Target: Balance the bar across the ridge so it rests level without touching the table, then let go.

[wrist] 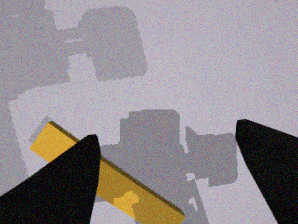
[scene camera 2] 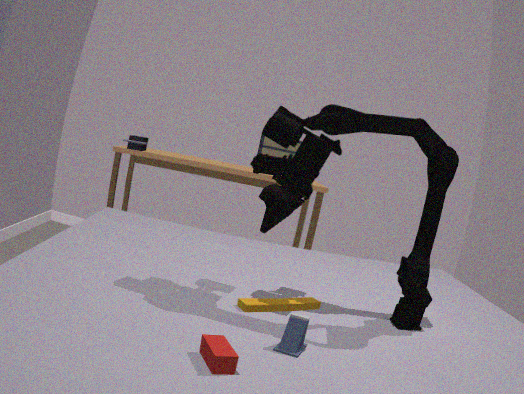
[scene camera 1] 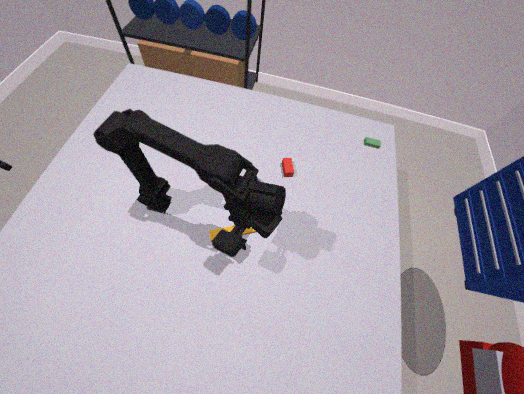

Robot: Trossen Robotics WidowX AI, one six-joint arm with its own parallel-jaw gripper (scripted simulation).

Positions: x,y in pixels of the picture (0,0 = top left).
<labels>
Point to a red block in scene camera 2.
217,352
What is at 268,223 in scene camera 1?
The gripper.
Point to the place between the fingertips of the gripper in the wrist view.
168,136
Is the gripper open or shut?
Open.
</labels>
